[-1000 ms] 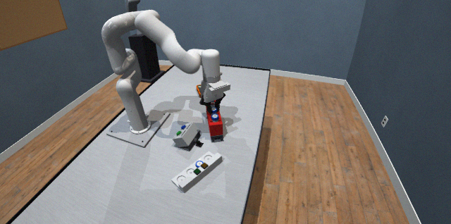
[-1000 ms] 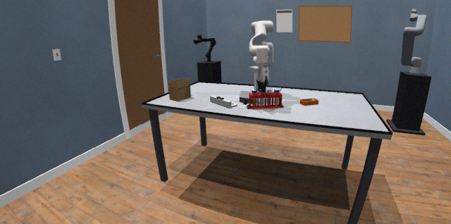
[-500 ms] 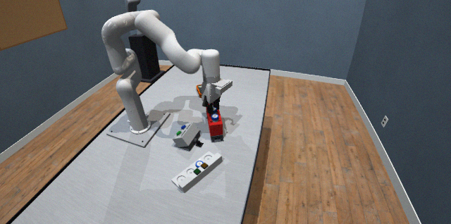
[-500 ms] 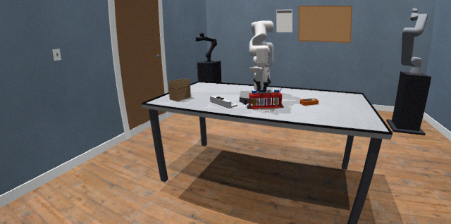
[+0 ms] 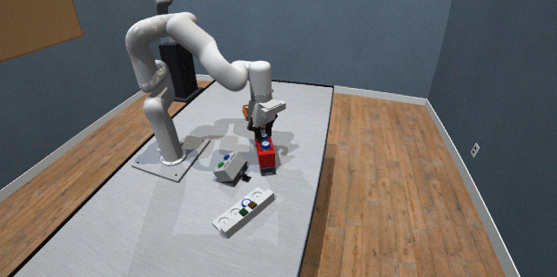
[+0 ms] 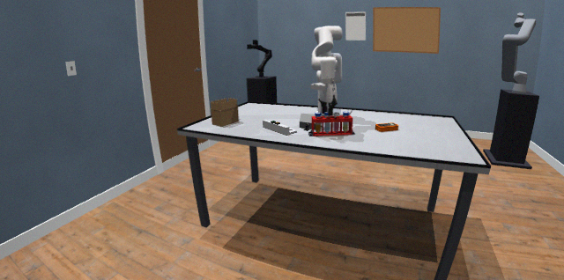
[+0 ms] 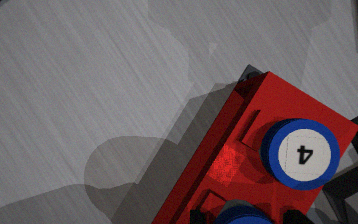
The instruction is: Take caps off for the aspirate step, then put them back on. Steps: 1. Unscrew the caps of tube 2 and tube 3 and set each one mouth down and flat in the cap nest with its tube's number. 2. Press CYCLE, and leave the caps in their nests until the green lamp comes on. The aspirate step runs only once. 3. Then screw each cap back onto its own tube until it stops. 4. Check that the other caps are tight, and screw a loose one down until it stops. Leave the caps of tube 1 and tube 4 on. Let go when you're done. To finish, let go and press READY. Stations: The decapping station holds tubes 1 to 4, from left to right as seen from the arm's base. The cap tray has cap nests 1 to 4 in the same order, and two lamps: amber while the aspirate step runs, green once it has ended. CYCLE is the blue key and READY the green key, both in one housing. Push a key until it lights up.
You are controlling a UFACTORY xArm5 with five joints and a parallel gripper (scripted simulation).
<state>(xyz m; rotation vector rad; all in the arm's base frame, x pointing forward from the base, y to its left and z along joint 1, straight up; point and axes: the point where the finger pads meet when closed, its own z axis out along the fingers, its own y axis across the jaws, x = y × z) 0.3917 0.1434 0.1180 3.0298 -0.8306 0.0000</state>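
Right now the blue-rimmed cap is 26 cm to the right of my hand, 12 cm below it and 3 cm ahead of it. From my hand the other things lie so: grey key housing: 13 cm to the right, 10 cm behind, 8 cm below; blue key: 12 cm behind, 11 cm to the right, 6 cm below; green key: 16 cm to the right, 12 cm behind, 6 cm below.
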